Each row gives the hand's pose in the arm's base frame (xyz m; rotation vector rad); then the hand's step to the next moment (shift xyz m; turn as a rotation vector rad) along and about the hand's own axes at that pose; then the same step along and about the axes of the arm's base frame.
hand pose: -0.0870 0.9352 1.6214 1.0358 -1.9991 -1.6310
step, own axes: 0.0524 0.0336 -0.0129 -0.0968 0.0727 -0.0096
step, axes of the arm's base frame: -0.0367 -0.0447 0.0265 0.0484 0.0684 0.0879
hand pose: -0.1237 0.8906 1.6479 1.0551 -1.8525 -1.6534
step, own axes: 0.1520 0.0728 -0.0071 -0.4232 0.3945 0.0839
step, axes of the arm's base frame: -0.1058 -0.1226 0.0473 0.0982 0.3784 0.4347
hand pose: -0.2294 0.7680 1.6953 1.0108 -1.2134 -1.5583
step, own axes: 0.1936 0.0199 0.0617 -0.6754 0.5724 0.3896
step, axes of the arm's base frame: -0.1078 -0.1727 0.0162 -0.0951 0.6757 0.6856
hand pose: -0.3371 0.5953 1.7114 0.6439 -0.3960 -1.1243
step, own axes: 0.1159 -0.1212 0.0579 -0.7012 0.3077 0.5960
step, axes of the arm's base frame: -0.0741 -0.1566 -0.0385 -0.4137 0.5684 0.6688
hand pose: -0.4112 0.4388 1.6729 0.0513 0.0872 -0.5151
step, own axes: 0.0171 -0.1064 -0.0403 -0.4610 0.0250 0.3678
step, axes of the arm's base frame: -0.0406 -0.0980 -0.0446 -0.3613 0.2213 0.4110
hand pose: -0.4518 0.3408 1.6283 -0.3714 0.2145 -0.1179
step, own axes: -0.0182 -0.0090 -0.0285 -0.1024 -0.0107 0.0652
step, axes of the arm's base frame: -0.0249 -0.0154 -0.0192 -0.0853 0.0284 0.0823
